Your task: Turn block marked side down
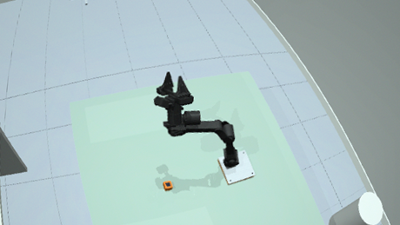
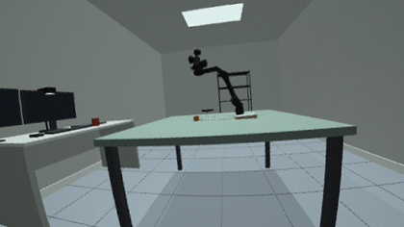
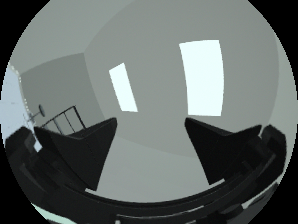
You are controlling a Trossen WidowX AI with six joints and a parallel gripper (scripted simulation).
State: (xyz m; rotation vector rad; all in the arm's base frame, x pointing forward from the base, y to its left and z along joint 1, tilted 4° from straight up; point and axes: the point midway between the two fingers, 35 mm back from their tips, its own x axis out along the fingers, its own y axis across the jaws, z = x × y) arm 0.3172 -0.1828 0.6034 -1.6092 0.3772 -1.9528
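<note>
The block lies 3 cm ahead of my gripper tip, 20 cm to the left of it and 62 cm below it.
</note>
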